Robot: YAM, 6 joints.
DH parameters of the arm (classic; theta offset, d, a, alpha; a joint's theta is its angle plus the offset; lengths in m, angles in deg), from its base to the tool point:
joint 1: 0 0.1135 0.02 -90
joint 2: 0 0 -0.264 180
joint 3: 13.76 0 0.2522 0
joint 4: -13.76 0 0.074 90
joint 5: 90 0 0 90
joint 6: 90 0.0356 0 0
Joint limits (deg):
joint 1: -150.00..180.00
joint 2: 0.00..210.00
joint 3: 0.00..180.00
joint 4: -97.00..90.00
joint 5: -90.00..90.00
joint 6: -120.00..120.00
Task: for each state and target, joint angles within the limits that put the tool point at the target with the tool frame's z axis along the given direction. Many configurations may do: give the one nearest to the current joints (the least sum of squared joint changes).
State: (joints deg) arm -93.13 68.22 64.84 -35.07 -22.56 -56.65
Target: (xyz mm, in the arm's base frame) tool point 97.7 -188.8 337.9 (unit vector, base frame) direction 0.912 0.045 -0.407
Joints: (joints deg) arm -71.09 67.02 66.72 -57.83 -61.36 -56.65
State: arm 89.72 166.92 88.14 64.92 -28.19 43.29
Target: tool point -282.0 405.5 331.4 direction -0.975 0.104 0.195
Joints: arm 121.61 120.12 97.16 40.97 -50.90 43.29
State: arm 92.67 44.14 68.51 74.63 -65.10 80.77
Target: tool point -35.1 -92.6 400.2 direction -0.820 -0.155 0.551
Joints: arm 86.12 5.09 35.12 80.84 -53.86 80.77
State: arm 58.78 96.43 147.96 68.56 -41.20 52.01
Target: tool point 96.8 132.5 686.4 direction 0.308 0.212 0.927
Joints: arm 55.51 82.25 124.48 27.14 7.69 52.01
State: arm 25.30 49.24 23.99 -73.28 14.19 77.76
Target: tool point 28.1 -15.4 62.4 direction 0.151 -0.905 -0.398
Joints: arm 36.50 94.67 0.11 -41.77 54.81 77.76
